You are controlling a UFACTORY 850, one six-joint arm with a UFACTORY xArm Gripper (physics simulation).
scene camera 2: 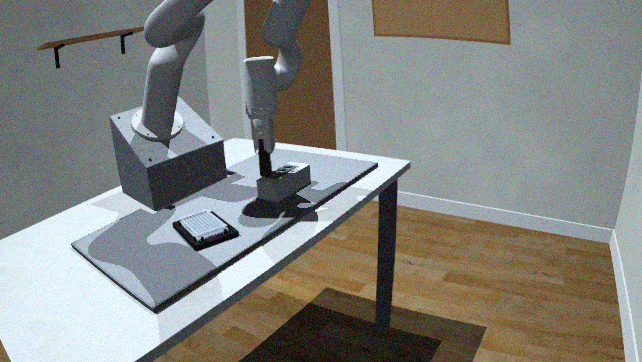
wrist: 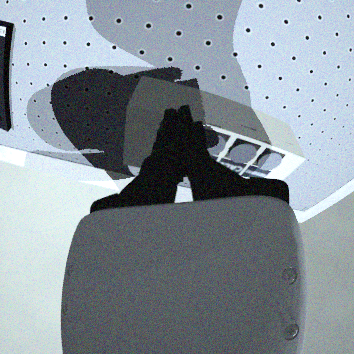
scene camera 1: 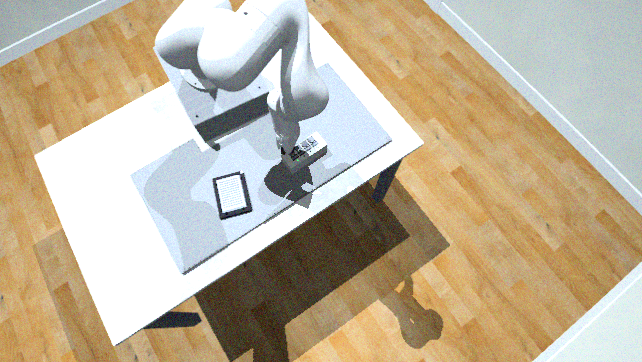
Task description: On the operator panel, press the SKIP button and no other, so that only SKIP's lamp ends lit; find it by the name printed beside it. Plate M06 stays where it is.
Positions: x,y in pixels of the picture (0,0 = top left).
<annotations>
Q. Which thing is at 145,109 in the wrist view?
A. An operator panel.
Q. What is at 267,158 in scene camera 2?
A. The gripper.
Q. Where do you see an operator panel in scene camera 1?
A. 319,146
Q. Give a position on a plate M06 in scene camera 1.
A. At 230,189
</annotations>
